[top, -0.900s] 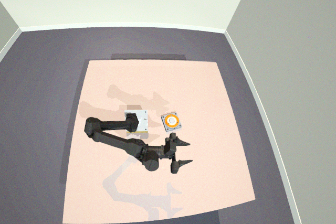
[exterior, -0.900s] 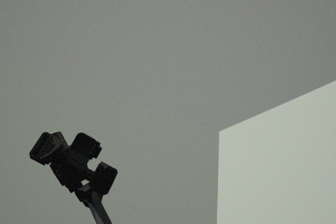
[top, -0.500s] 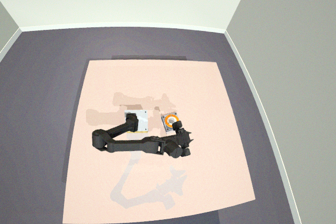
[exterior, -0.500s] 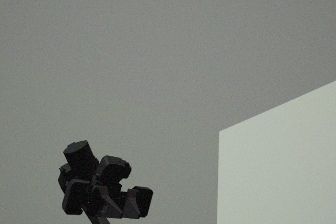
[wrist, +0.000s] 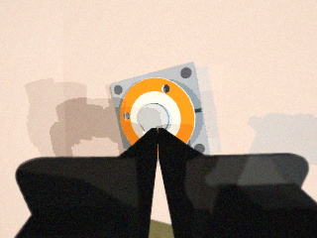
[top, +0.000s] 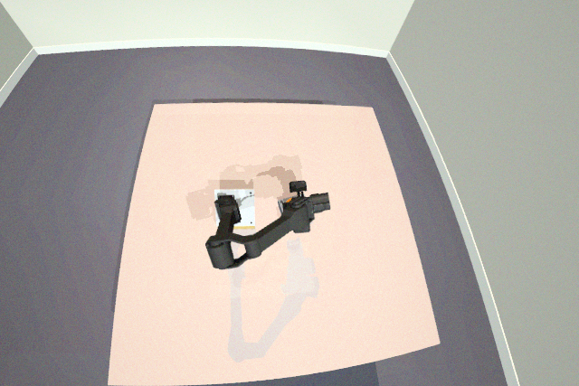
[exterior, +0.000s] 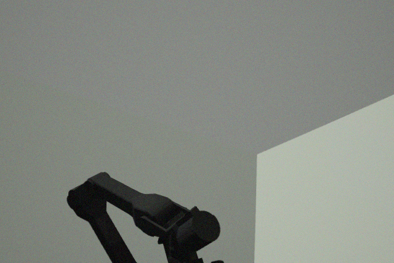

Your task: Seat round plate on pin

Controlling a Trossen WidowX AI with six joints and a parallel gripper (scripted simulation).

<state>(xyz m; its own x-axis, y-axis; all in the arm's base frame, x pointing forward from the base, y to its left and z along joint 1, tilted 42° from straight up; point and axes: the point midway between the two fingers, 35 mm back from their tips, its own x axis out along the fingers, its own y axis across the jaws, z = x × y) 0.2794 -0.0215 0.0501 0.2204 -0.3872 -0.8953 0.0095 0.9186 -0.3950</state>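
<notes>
Now: the round plate 90 mm below my gripper tip, 20 mm to the left of it and 20 mm behind it. Round my gripper tip: base 100 mm below, 30 mm to the left.
</notes>
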